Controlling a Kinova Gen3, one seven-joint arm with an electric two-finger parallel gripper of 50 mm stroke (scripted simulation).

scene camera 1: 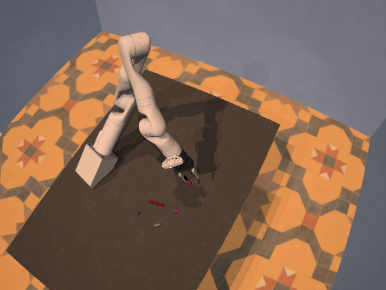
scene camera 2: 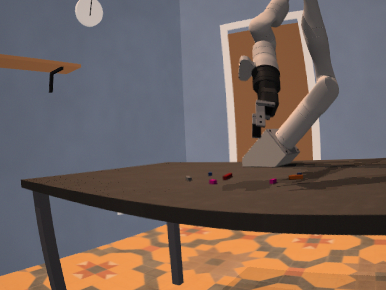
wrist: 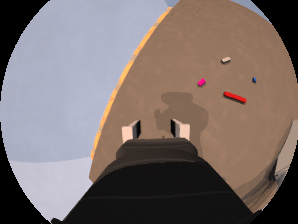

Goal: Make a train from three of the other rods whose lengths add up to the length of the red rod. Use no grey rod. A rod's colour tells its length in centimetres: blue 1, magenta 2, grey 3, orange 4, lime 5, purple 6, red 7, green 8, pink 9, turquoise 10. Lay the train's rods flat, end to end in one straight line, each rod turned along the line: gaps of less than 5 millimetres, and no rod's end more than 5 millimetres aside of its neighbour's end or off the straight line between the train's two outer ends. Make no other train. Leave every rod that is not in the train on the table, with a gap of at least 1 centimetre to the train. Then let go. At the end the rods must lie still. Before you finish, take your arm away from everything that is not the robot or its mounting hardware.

Note:
In view: my gripper (scene camera 2: pixel 258 132).
My gripper also shows in the wrist view (wrist: pixel 155 126).

